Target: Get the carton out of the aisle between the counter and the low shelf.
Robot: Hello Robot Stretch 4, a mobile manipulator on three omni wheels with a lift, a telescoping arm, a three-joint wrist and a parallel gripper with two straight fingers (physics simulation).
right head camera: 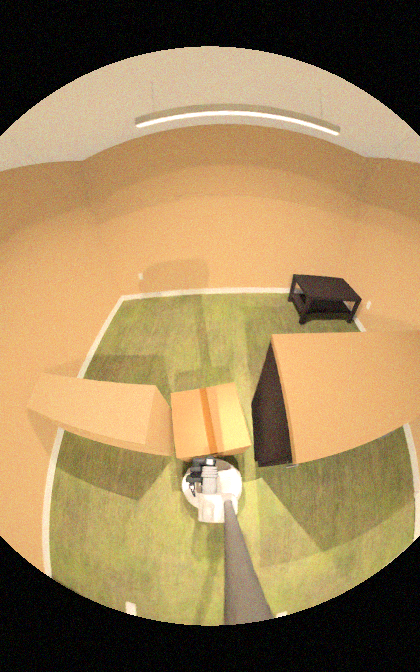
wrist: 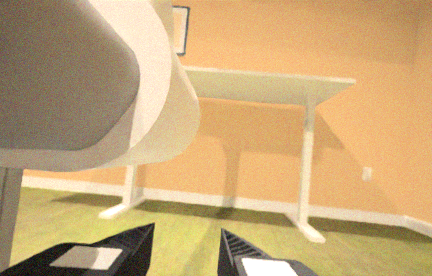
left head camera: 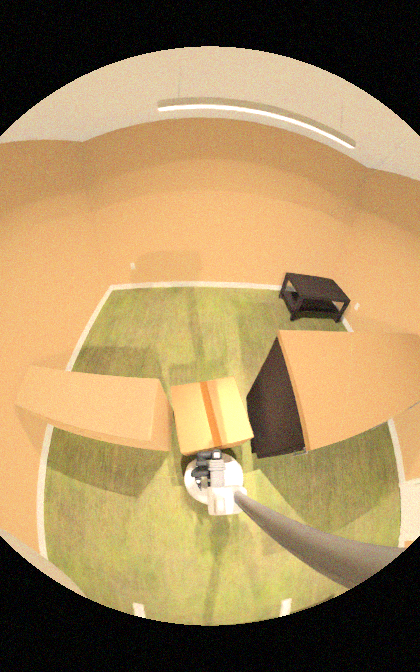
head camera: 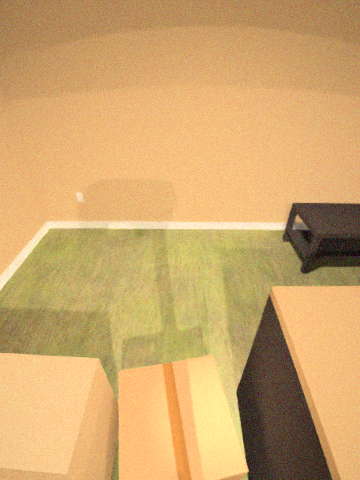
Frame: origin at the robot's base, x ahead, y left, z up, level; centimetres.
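Seen in the pictures: gripper, fingertip midpoint: [wrist: 186, 246].
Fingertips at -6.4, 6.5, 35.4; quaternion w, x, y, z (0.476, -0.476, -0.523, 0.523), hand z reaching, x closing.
A point is followed by its place in that frame, as x, y, z.
The carton [head camera: 145, 425] {41.1, 14.5, 37.9} [left head camera: 190, 420] [right head camera: 187, 425], light brown with an orange tape strip, stands upright on the floor in the aisle. The low shelf [head camera: 45, 410] {38.3, 47.2, 58.2} [left head camera: 100, 405] [right head camera: 105, 410] is on its left, very close to it. The counter [head camera: 325, 350] {45.3, -40.8, 88.3} [left head camera: 345, 380] [right head camera: 345, 390], with a wooden top and dark sides, is on its right across a narrow strip of floor. My base is right at the carton's near side; whether they touch I cannot tell. My gripper [wrist: 186, 246] {-6.4, 6.5, 35.4} is open and empty, folded in over the base and pointing away from the carton.
A black table [head camera: 332, 217] {199.4, -136.9, 42.3} [left head camera: 320, 287] [right head camera: 327, 287] stands at the back right, beyond the counter. Green floor runs from behind the carton to the back wall. In the wrist view, a white desk [wrist: 270, 87] {-172.1, 34.2, 89.8} stands against another wall.
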